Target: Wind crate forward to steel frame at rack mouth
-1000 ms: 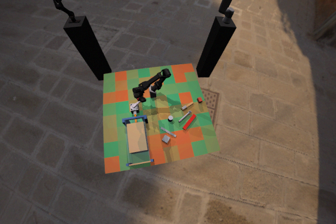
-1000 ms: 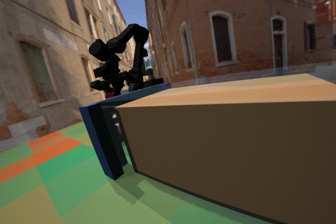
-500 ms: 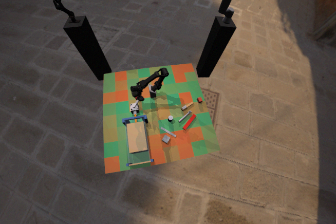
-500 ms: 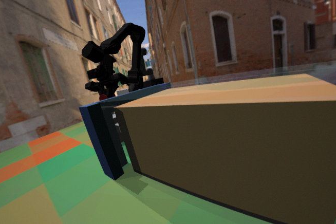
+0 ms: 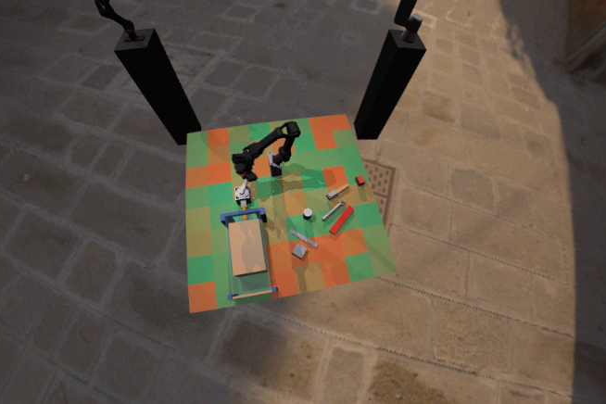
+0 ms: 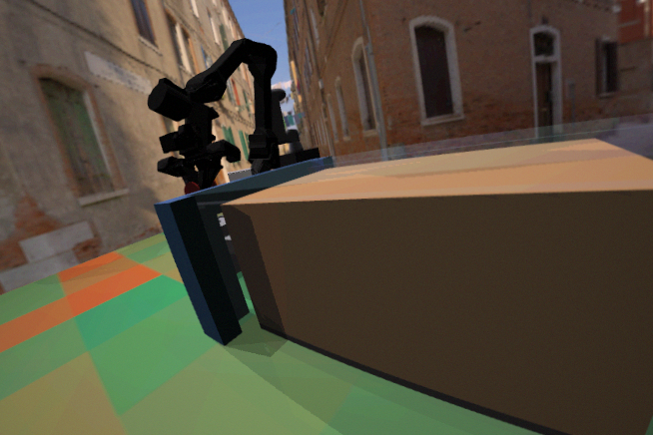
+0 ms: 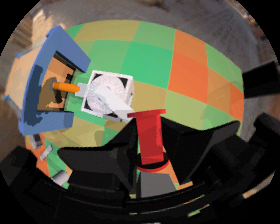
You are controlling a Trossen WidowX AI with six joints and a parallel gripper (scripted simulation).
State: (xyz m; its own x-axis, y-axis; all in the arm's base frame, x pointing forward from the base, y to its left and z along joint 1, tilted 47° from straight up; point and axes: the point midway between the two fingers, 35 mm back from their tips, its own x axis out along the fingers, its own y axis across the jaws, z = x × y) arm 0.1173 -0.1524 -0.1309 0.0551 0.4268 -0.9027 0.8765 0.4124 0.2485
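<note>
The grey winch handle lies 30 mm below my gripper tip and 30 mm ahead of it. From my gripper tip the other things lie so: red knob (20 mm to the left, 10 mm behind); then grey winch (100 mm below, 70 mm ahead, 30 mm to the right); then round puck (400 mm to the left, 240 mm ahead, 100 mm below).
</note>
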